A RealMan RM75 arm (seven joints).
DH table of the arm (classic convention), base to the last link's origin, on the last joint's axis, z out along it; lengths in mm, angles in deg. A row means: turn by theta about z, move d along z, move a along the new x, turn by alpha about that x. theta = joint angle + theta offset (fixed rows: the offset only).
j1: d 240.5; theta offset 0; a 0; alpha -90
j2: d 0; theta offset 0; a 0; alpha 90
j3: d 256; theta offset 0; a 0; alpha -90
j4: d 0; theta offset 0; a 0; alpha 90
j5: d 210; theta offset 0; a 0; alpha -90
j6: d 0; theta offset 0; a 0; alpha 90
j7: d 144; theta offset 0; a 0; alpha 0
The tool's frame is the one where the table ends.
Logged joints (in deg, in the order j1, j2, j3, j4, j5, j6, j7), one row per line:
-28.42 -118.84 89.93 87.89 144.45 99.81 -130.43
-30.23 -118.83 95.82 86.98 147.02 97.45 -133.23
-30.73 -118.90 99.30 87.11 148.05 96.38 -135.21
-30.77 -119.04 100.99 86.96 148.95 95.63 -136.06
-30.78 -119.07 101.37 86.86 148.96 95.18 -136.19
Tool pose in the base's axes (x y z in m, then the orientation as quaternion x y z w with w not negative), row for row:
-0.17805 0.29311 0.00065 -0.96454 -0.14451 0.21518 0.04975
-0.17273 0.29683 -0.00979 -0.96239 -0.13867 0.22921 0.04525
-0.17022 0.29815 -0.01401 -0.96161 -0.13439 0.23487 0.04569
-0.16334 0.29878 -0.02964 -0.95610 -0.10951 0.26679 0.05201
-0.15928 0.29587 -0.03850 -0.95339 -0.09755 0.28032 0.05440
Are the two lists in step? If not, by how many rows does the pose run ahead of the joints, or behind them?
The pose runs 2 rows behind the joints: the pose in row i belongs to the joints in row i - 2.
